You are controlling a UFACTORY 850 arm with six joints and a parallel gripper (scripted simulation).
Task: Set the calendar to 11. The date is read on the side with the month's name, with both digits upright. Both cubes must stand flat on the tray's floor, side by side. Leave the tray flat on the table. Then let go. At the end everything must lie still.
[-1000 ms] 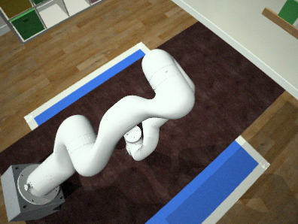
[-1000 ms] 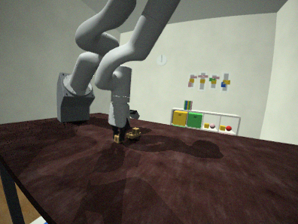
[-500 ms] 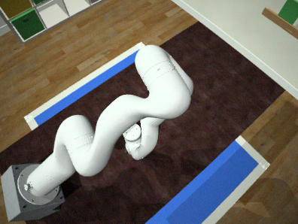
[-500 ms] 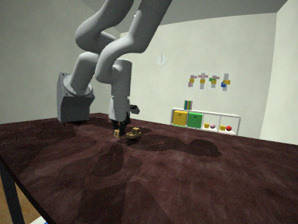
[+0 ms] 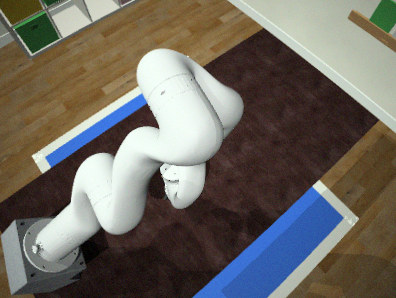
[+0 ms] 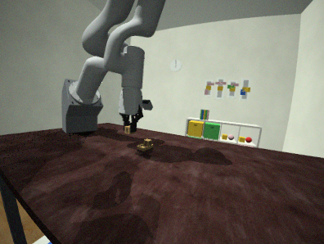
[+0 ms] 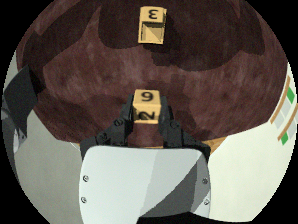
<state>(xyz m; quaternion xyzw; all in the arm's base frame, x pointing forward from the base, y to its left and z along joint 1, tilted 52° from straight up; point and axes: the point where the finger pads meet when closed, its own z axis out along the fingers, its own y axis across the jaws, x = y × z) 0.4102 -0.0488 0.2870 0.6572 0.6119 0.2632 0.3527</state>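
Now: hand 20 mm short of the cube, 130 mm to the right of it and 100 mm above it. Round my hand: wooden tray: 20 mm ahead, 110 mm to the left, 120 mm below.
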